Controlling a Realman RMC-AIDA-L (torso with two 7-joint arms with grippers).
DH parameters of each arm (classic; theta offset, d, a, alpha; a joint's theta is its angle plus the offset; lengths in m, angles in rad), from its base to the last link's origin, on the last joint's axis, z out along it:
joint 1: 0 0.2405 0 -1.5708
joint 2: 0 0 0 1.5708
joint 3: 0 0.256 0 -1.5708
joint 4: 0 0 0 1.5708
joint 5: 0 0.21 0 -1.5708
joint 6: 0 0 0 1.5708
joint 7: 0 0.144 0 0
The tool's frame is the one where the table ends.
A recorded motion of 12 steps. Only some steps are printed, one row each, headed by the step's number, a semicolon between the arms.
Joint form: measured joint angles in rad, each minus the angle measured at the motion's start. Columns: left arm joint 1, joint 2, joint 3, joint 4, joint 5, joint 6, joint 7; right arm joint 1, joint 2, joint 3, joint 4, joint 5, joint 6, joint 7.
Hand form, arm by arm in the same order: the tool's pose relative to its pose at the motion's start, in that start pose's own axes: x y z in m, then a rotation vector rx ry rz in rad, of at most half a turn. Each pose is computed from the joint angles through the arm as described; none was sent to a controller.
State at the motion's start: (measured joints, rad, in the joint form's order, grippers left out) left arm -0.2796 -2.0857 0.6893 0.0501 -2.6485 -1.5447 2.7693; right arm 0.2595 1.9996 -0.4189 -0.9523 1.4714 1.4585 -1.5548
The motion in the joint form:
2: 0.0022 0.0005 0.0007 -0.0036 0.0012 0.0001 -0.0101; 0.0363 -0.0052 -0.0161 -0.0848 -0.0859 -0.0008 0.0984
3: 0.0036 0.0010 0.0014 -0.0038 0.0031 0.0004 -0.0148; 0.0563 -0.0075 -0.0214 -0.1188 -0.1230 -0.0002 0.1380
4: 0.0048 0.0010 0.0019 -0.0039 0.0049 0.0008 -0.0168; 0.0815 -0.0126 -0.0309 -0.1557 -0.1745 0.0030 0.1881
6: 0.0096 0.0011 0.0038 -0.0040 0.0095 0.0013 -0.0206; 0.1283 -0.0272 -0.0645 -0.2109 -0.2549 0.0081 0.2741
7: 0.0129 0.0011 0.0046 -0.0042 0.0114 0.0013 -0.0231; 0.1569 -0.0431 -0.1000 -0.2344 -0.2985 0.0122 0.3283
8: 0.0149 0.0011 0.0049 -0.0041 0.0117 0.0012 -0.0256; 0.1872 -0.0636 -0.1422 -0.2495 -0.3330 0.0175 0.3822
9: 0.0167 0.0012 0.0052 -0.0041 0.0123 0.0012 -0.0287; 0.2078 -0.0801 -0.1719 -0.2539 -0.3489 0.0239 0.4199
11: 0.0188 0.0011 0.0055 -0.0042 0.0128 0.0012 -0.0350; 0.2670 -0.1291 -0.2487 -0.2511 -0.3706 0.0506 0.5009
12: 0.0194 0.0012 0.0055 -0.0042 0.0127 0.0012 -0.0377; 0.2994 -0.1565 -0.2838 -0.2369 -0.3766 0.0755 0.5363
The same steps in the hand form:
2: -0.0006 -0.0003 -0.0014 0.0009 -0.0049 -0.0106; -0.0161 0.0025 0.0131 -0.0211 0.0682 -0.0179
3: -0.0008 -0.0005 -0.0019 -0.0003 -0.0069 -0.0144; -0.0237 0.0040 0.0197 -0.0285 0.0941 -0.0283
4: -0.0010 -0.0005 -0.0024 -0.0014 -0.0089 -0.0160; -0.0319 0.0059 0.0278 -0.0374 0.1340 -0.0392
6: -0.0016 -0.0009 -0.0042 -0.0037 -0.0146 -0.0181; -0.0471 0.0111 0.0443 -0.0571 0.2030 -0.0625
7: -0.0018 -0.0014 -0.0055 -0.0037 -0.0177 -0.0196; -0.0559 0.0152 0.0553 -0.0741 0.2511 -0.0770
8: -0.0019 -0.0018 -0.0062 -0.0028 -0.0189 -0.0214; -0.0652 0.0203 0.0672 -0.0953 0.2970 -0.0910
9: -0.0020 -0.0021 -0.0069 -0.0023 -0.0203 -0.0238; -0.0715 0.0241 0.0749 -0.1126 0.3256 -0.0957
11: -0.0021 -0.0025 -0.0077 -0.0013 -0.0219 -0.0295; -0.0890 0.0361 0.0946 -0.1707 0.3929 -0.1167
12: -0.0021 -0.0027 -0.0079 -0.0008 -0.0222 -0.0319; -0.0961 0.0426 0.1033 -0.2073 0.4325 -0.1217

